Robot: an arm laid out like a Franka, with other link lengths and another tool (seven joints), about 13 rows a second.
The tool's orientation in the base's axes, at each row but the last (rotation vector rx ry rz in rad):
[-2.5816 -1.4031 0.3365]
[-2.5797 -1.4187 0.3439]
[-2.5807 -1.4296 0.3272]
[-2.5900 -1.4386 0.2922]
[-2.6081 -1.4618 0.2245]
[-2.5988 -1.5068 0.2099]
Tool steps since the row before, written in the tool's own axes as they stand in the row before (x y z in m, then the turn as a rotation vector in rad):
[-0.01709 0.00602 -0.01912 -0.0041 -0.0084 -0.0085]
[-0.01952 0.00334 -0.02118 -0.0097 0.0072 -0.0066]
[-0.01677 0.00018 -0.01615 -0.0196 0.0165 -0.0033]
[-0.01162 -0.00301 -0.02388 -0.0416 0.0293 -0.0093]
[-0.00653 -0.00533 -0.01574 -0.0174 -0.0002 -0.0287]
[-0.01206 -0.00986 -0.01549 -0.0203 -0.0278 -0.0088]
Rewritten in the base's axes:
[0.00122 -0.01863 0.01858 -0.0065 0.0006 0.0108]
[-0.00140 -0.01922 0.02166 0.0027 -0.0123 0.0055]
[-0.00408 -0.01507 0.01727 0.0042 -0.0255 0.0011]
[-0.00253 -0.00947 0.02486 0.0048 -0.0512 0.0058]
[-0.00467 -0.00364 0.01684 -0.0034 -0.0162 0.0292]
[-0.01146 -0.00628 0.01766 -0.0320 -0.0043 0.0148]

